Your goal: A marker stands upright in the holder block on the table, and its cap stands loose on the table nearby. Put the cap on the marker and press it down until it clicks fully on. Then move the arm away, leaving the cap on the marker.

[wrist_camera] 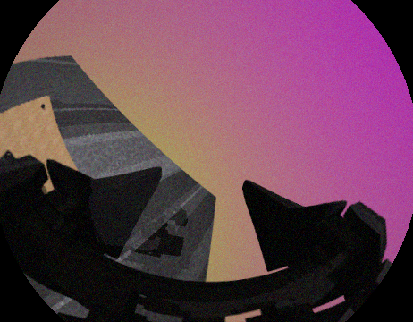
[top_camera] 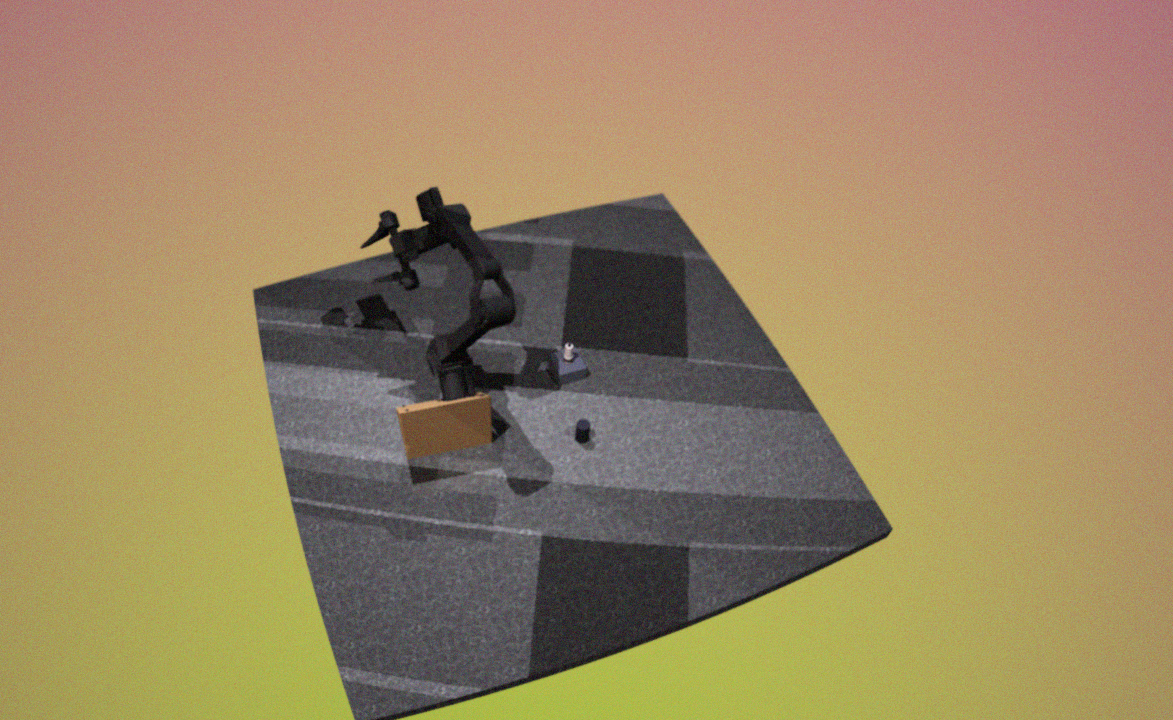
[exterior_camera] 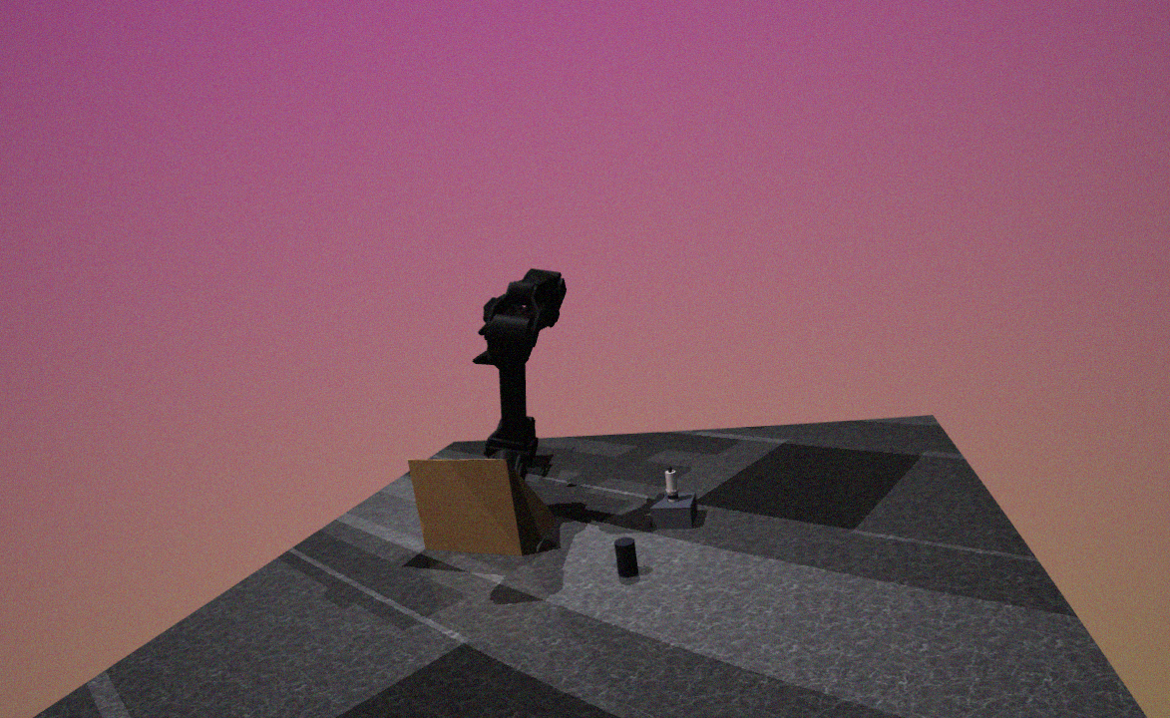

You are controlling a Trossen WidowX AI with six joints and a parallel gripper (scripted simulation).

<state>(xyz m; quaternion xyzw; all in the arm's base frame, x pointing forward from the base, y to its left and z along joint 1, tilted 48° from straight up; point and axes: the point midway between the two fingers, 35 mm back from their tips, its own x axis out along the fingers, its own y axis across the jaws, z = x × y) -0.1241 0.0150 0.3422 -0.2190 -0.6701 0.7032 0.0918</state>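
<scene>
Right now the grey holder block is 430 mm ahead of my gripper tip, 210 mm to the right of it and 300 mm below it. Also, from my gripper tip: dark marker cap 380 mm ahead, 400 mm to the right, 290 mm below.
</scene>
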